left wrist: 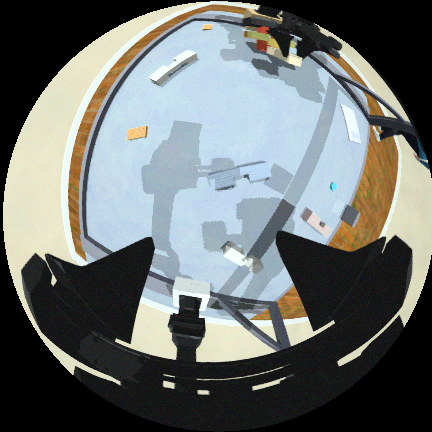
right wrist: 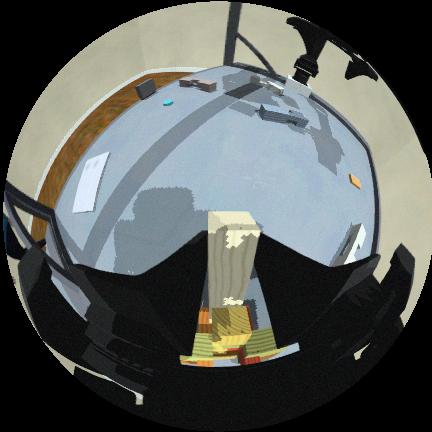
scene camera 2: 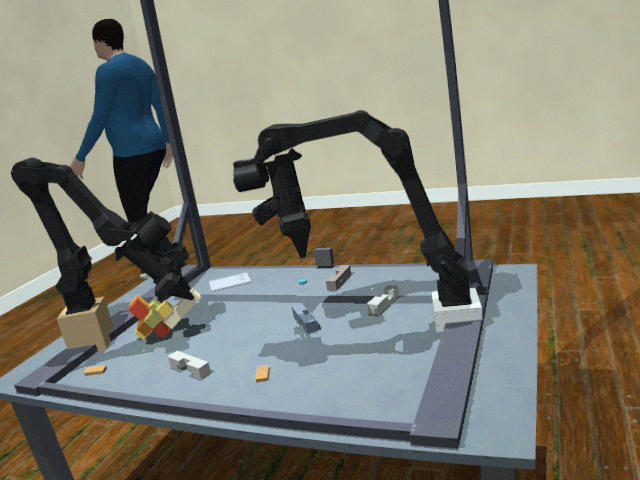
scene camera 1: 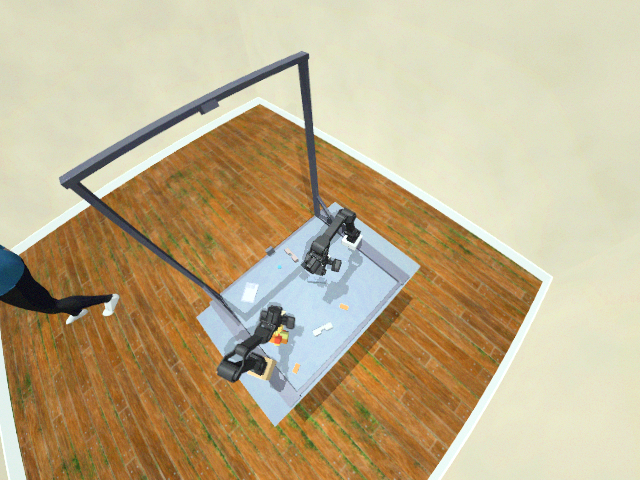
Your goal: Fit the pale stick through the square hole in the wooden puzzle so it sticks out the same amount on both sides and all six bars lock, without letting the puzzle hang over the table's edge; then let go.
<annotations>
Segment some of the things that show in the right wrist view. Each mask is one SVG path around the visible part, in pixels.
My right gripper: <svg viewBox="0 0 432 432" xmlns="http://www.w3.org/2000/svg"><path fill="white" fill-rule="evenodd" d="M17 264L21 294L41 339L74 363L113 380L74 366L73 375L84 385L116 406L158 423L192 430L234 431L263 427L302 415L330 401L365 375L385 354L404 327L400 314L405 309L412 287L415 258L400 243L392 254L388 271L379 283L372 274L380 259L378 253L349 263L327 266L259 232L253 264L270 318L276 348L297 342L299 350L261 362L233 366L180 364L179 359L180 355L192 355L208 261L208 230L201 230L167 258L137 275L99 270L80 263L69 265L71 276L90 301L84 314L87 321L73 309L52 282L52 271L34 244ZM128 389L142 394L142 404L135 403L136 395ZM366 346L360 353L360 357L355 359L353 353Z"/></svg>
A pale stick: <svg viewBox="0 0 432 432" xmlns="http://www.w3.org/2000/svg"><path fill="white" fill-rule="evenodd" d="M248 211L208 211L209 323L211 323L211 307L235 307L242 305L260 232Z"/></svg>
</annotations>
